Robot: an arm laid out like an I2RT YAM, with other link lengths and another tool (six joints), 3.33 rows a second.
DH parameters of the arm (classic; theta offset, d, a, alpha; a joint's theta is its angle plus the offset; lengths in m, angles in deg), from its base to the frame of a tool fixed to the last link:
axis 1: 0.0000 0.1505 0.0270 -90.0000
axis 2: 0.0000 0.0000 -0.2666 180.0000
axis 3: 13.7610 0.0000 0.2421 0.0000
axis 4: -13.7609 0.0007 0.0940 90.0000
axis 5: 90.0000 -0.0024 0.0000 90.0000
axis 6: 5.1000 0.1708 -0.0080 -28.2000
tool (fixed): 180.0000 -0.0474 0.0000 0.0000
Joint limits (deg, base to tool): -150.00..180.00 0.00..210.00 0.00..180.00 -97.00..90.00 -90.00..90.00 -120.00..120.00
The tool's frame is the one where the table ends.
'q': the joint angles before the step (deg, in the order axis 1, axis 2, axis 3, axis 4, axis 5, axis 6). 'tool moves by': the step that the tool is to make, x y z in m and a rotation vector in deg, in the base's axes. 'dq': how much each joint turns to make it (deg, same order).
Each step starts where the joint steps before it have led.
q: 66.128 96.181 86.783 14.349 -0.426 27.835
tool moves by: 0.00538 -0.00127 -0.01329 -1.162 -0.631 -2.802
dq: 0.022 0.043 -2.406 1.662 2.732 -1.268
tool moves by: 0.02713 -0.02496 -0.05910 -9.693 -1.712 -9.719
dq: -2.361 -2.381 -9.858 0.001 7.321 -5.727
